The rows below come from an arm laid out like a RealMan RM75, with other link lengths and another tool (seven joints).
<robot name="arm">
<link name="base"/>
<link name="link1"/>
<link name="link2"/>
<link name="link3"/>
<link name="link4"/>
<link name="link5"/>
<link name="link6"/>
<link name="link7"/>
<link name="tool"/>
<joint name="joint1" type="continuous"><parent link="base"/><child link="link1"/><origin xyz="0 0 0.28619"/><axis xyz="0 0 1"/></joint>
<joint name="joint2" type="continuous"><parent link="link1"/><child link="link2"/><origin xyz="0 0 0"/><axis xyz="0 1 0"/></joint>
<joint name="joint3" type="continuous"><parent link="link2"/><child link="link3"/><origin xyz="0 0 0.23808"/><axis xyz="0 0 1"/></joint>
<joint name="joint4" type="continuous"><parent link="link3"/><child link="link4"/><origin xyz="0 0 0"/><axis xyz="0 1 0"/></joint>
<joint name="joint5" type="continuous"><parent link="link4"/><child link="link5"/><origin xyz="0 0 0.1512"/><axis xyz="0 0 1"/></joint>
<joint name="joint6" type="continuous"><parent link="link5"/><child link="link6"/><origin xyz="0 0 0"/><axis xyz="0 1 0"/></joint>
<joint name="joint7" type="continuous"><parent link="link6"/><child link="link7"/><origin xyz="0 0 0.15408"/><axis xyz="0 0 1"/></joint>
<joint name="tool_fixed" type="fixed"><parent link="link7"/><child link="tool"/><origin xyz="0.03 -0.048 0.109" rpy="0 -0.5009 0.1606"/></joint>
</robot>
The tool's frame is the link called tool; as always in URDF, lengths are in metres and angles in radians. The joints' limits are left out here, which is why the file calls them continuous.
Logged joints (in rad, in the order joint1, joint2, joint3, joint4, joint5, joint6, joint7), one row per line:
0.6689, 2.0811, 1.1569, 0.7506, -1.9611, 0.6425, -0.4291
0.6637, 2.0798, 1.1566, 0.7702, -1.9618, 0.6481, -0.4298
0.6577, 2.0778, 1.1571, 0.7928, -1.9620, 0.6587, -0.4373
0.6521, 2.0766, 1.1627, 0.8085, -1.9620, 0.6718, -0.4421
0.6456, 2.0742, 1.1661, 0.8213, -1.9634, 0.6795, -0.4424
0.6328, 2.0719, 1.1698, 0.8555, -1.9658, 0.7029, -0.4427
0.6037, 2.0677, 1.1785, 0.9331, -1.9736, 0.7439, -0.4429
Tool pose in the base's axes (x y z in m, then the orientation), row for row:
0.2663, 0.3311, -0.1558, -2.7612, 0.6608, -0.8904
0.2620, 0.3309, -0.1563, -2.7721, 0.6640, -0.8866
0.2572, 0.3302, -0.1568, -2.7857, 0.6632, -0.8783
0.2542, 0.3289, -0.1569, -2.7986, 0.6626, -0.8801
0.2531, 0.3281, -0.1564, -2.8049, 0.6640, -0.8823
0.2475, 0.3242, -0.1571, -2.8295, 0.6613, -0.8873
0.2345, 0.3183, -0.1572, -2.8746, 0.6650, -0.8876
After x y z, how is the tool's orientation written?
As angles about the fixed x, y, z axes (roll, pitch, yaw), in radians.
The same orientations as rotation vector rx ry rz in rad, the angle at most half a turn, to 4 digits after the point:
-2.1567, 1.2096, 0.5592
-2.1664, 1.2051, 0.5722
-2.1842, 1.1961, 0.5845
-2.1940, 1.1973, 0.5924
-2.1967, 1.1992, 0.5976
-2.2153, 1.2033, 0.6104
-2.2498, 1.2005, 0.6475

